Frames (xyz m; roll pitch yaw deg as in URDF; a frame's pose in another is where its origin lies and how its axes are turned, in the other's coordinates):
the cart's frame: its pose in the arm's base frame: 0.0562 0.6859 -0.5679 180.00 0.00 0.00
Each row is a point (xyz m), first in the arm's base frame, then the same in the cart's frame.
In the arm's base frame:
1: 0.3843 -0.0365 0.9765
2: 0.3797 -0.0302 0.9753
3: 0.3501 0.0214 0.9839
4: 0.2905 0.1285 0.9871
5: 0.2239 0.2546 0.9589
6: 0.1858 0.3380 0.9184
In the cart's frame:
1: 0.3281 0.7224 -1.5444
2: 0.3235 0.7161 -1.5432
3: 0.2939 0.6645 -1.5518
4: 0.2343 0.5574 -1.5550
5: 0.1677 0.4313 -1.5268
6: 0.1296 0.3479 -1.4863

